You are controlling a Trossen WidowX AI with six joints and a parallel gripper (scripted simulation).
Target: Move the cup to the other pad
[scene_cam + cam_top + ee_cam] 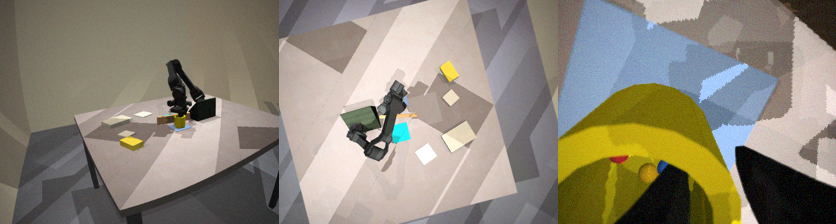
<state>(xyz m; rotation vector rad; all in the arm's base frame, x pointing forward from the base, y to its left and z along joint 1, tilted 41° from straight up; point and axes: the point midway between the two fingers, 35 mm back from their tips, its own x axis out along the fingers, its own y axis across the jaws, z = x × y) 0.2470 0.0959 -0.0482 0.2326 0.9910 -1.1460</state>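
My gripper tip is 4 cm short of the red marble, 3 cm to the right of it and 2 cm above it. From my gripper tip the other things lie so: orange marble 2 cm ahead, 3 cm to the left, 2 cm below; then light blue pad 3 cm ahead, 1 cm to the left, 5 cm below; then yellow cup 2 cm ahead, 1 cm to the left.
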